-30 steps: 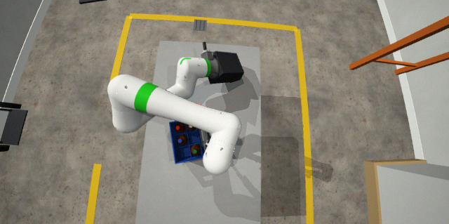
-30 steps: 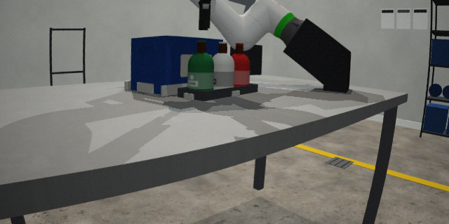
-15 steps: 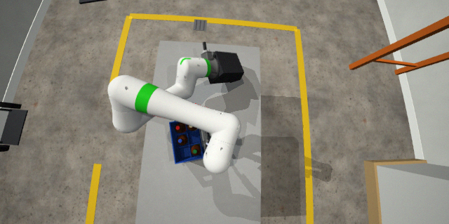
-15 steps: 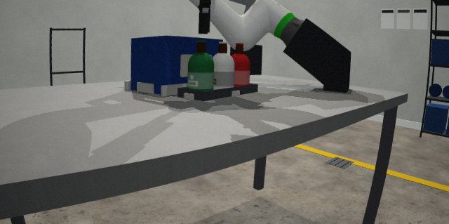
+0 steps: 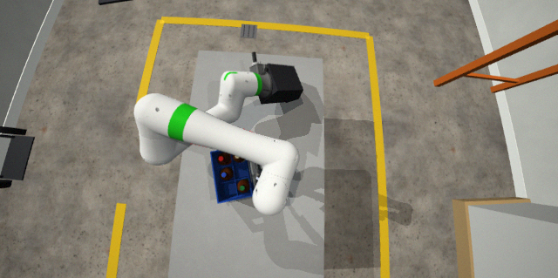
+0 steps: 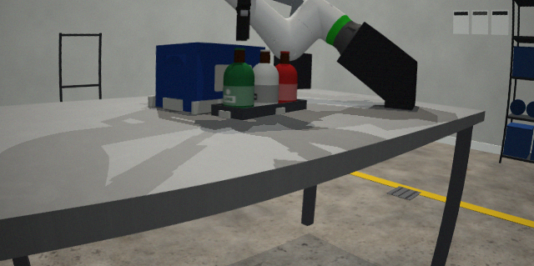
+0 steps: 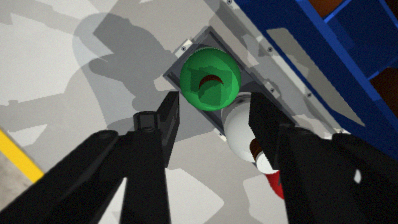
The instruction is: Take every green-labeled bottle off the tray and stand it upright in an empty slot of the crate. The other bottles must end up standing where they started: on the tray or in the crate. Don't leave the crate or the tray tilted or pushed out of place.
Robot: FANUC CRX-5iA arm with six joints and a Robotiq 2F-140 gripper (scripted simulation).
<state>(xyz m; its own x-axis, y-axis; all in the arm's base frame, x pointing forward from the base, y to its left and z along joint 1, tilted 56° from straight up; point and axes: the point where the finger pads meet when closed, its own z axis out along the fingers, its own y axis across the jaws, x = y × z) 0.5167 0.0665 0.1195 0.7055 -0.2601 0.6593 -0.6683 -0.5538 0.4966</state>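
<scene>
The green-labeled bottle lies 130 mm below my hand. Also, from my hand: dark tray 90 mm behind, 200 mm below; white bottle 90 mm behind, 130 mm below; red bottle 180 mm behind, 130 mm below.
</scene>
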